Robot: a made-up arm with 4 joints. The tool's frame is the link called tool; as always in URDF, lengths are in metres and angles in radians. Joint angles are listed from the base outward. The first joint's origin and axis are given. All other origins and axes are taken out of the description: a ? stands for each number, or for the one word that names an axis. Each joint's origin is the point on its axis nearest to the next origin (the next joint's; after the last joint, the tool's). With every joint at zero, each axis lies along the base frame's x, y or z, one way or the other. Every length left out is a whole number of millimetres.
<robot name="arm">
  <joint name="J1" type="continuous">
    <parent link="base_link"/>
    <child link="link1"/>
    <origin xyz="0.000 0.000 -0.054"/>
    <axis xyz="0 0 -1"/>
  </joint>
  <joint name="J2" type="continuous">
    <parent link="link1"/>
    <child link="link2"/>
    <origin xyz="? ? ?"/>
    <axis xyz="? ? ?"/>
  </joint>
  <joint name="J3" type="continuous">
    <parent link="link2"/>
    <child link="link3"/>
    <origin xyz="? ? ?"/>
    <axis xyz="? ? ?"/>
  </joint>
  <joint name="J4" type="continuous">
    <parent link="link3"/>
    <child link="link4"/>
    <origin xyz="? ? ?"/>
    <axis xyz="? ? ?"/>
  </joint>
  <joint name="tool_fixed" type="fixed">
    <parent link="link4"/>
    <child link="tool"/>
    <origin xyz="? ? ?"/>
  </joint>
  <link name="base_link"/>
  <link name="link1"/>
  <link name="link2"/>
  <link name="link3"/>
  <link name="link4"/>
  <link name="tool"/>
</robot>
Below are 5 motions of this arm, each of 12 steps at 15 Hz.
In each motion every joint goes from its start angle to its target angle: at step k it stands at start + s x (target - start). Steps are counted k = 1, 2, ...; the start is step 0. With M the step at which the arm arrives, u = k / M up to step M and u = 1 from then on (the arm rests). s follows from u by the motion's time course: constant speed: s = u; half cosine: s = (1 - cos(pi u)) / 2; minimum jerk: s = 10 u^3 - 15 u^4 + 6 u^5.
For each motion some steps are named. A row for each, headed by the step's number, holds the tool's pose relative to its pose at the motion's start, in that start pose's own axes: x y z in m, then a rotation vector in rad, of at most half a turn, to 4 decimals.
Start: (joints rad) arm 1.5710 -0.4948 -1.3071 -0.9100
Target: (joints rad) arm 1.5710 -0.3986 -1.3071 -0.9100
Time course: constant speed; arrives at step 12
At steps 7, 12:
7: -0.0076 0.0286 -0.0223 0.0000 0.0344 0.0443
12: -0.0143 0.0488 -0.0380 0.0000 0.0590 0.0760

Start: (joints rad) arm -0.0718 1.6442 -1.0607 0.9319
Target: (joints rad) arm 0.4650 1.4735 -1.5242 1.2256
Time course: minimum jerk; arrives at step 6
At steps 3, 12:
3: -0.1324 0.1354 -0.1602 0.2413 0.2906 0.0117
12: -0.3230 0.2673 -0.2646 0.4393 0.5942 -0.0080

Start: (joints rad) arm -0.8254 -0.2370 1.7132 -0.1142
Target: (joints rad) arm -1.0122 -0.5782 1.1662 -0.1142
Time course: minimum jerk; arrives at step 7
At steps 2, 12:
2: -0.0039 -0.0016 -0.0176 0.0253 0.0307 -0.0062
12: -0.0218 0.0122 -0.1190 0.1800 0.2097 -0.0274

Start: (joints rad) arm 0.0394 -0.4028 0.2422 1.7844
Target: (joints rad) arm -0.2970 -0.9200 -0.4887 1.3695
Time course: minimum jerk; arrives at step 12
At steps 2, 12:
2: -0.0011 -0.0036 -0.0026 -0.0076 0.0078 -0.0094
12: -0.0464 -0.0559 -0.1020 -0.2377 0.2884 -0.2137

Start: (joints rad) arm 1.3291 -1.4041 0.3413 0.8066
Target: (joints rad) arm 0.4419 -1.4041 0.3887 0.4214
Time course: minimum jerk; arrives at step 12
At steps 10, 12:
10: 0.0597 0.2402 0.2428 0.4685 -0.1299 -0.1094
12: 0.0615 0.2439 0.2548 0.4857 -0.1339 -0.1148

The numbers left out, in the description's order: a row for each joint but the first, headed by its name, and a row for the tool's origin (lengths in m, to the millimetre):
J2: xyz -0.086 0.386 0.000, axis 0 1 0
J3: xyz -0.052 0.000 -0.250, axis 0 -1 0
J4: xyz 0.422 0.000 -0.039, axis 1 0 0
tool: xyz 0.000 -0.091 -0.058

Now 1 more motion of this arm.
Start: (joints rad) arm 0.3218 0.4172 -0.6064 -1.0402
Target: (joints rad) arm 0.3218 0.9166 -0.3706 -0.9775
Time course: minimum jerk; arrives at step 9
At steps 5, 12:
5: -0.0786 0.0764 -0.0469 0.0377 0.0831 0.1356
12: -0.1383 0.1152 -0.0709 0.0623 0.1405 0.2231

